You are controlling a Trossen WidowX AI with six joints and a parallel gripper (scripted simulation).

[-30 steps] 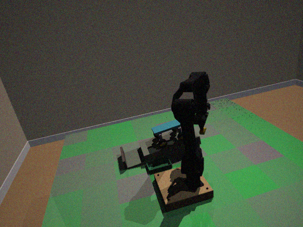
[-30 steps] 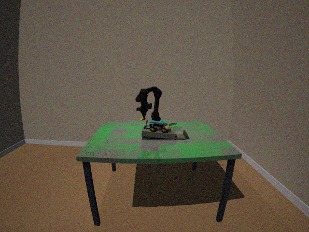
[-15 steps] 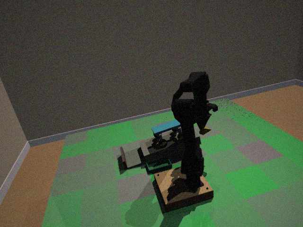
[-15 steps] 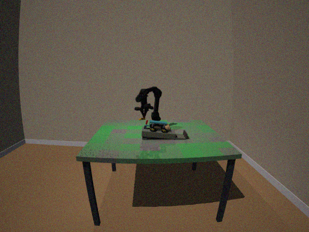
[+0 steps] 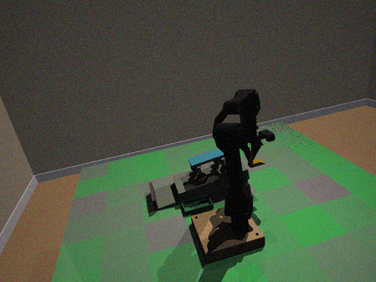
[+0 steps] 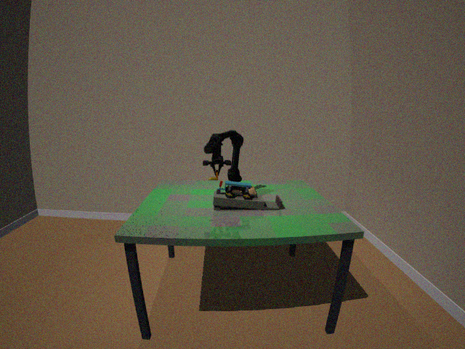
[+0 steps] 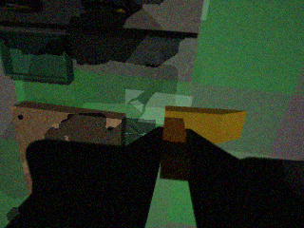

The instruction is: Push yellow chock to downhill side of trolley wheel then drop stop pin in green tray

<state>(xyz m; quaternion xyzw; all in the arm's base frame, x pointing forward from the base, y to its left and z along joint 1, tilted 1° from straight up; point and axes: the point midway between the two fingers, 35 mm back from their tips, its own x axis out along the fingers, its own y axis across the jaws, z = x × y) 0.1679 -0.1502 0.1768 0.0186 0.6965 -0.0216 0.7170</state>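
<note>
Now: gripper tip 13 cm short of the red-headed stop pin, 5 cm above it and 1 cm to the right of it. Round my gripper tip: trolley 16 cm ahead, 11 cm to the left, 6 cm below; then grey ramp 16 cm ahead, 13 cm below, 12 cm to the left; then yellow chock 2 cm to the right, 1 cm below.
</note>
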